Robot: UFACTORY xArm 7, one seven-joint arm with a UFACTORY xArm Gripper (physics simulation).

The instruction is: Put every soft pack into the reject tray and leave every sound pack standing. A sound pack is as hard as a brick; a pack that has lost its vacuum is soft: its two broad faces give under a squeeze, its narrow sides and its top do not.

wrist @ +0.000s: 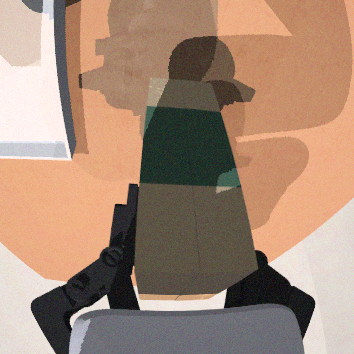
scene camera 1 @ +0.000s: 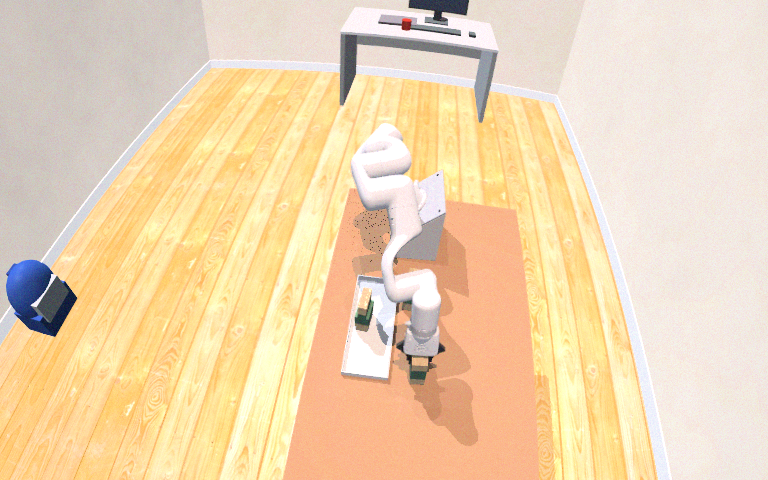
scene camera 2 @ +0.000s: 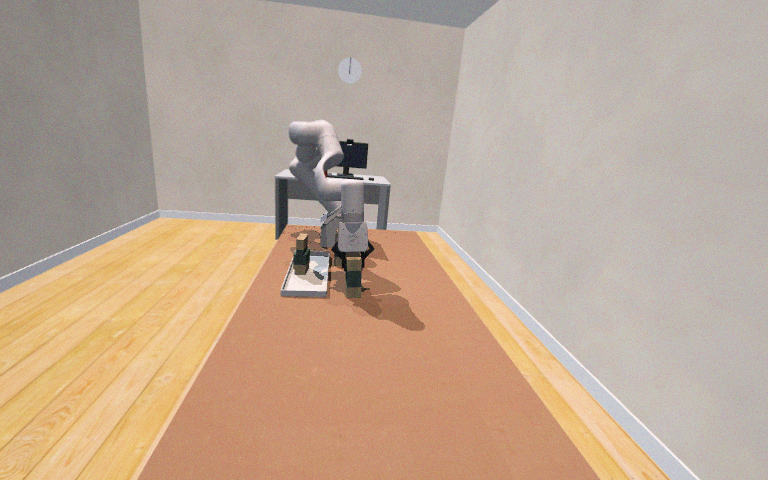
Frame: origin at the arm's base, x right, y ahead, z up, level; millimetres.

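Seen in the pictures: gripper, fingertip midpoint: [wrist: 179,201] [scene camera 2: 353,270]; arm's base, link origin: [scene camera 2: 337,208].
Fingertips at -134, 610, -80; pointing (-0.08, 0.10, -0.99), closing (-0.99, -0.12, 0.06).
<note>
Offsets run from my fingertips to a thing's top centre, as dx, dy, dz. Level surfaces: height alone.
A tan pack with a dark green band [scene camera 1: 417,374] [scene camera 2: 353,280] [wrist: 187,147] stands upright on the mat, right of the tray's near end. My gripper [scene camera 1: 420,363] [scene camera 2: 353,259] [wrist: 179,201] is shut on its upper part, one finger on each side; the far finger is partly hidden in the wrist view. The frames do not show whether the gripped faces give. The white reject tray @(+180, -142, -64) [scene camera 1: 365,365] [scene camera 2: 304,293] [wrist: 30,112] lies to the left. A second pack @(+210, -153, +57) [scene camera 1: 364,311] [scene camera 2: 301,261] stands inside it. A third pack @(+82, -278, -46) [scene camera 1: 407,306] [scene camera 2: 338,259] is behind my gripper, mostly hidden by the arm.
The tray's raised rim runs close to the left of the held pack. The robot's grey base block [scene camera 1: 421,240] stands on the orange-brown mat @(dz -87) [scene camera 1: 492,316] [scene camera 2: 362,384] behind the packs. A desk [scene camera 1: 419,40] [scene camera 2: 281,203] stands by the far wall.
</note>
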